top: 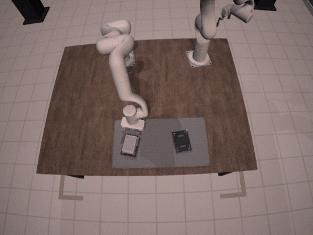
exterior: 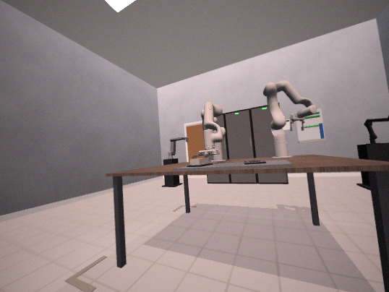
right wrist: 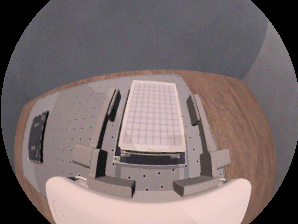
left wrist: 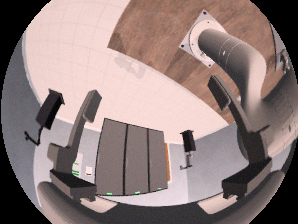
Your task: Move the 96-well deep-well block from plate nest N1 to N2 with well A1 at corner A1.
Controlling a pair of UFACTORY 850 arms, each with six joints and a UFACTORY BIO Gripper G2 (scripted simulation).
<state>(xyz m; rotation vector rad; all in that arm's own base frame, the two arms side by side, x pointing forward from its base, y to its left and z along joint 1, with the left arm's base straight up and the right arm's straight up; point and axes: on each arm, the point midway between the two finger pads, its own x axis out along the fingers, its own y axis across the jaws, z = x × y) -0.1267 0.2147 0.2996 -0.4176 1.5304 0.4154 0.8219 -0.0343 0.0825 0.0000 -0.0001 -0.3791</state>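
Note:
Right now my right hand is 40 mm above the pale deep-well block and 10 mm short of it. From my right hand the other things lie so: grey mat 210 mm to the left, 80 mm below, 20 mm behind.

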